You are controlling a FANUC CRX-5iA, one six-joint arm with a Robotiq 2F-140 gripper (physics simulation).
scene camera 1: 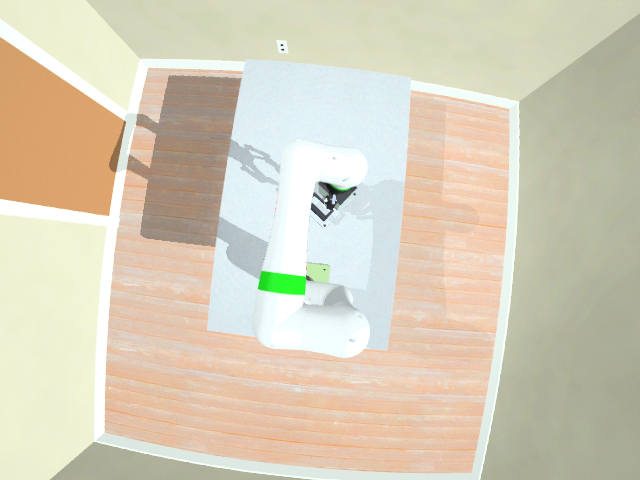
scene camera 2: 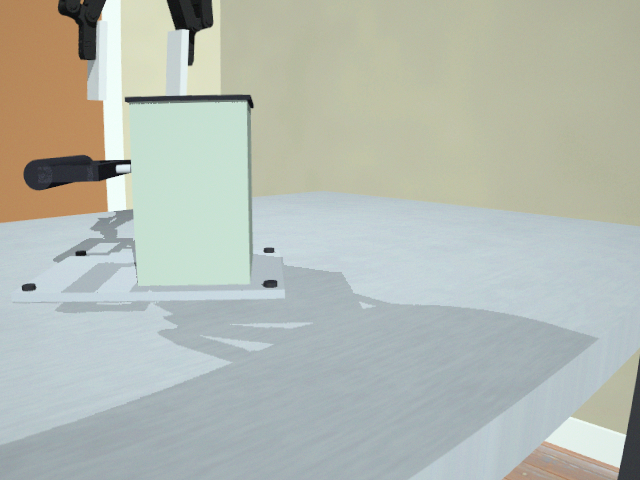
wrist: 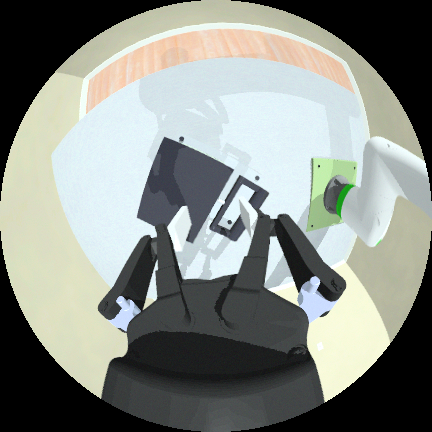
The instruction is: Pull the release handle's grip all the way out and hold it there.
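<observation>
The release handle's black frame-shaped grip (scene camera 1: 323, 217) (scene camera 2: 56, 173) (wrist: 241, 232) sticks out sideways from a pale green box (scene camera 2: 191, 191) with a dark lid (scene camera 2: 191, 98) (wrist: 175, 175). A short white rod (scene camera 2: 123, 168) shows between grip and box. My gripper (scene camera 1: 330, 200) (scene camera 2: 136, 96) (wrist: 213, 210) is open, part-way, and holds nothing. It points down, with its pad tips higher than the grip in the second scene view. In the wrist view one pad overlaps the lid's edge and the other overlaps the grip. The right pad's lower end is hidden behind the box in the second scene view.
The box stands on a bolted base plate (scene camera 2: 206, 294) on the grey table (scene camera 1: 330, 103) (scene camera 2: 439, 258) (wrist: 100, 165). A green mounting plate (scene camera 1: 321, 271) (wrist: 320, 175) carries the arm's base. My white arm (scene camera 1: 289, 222) covers part of the table in the first scene view.
</observation>
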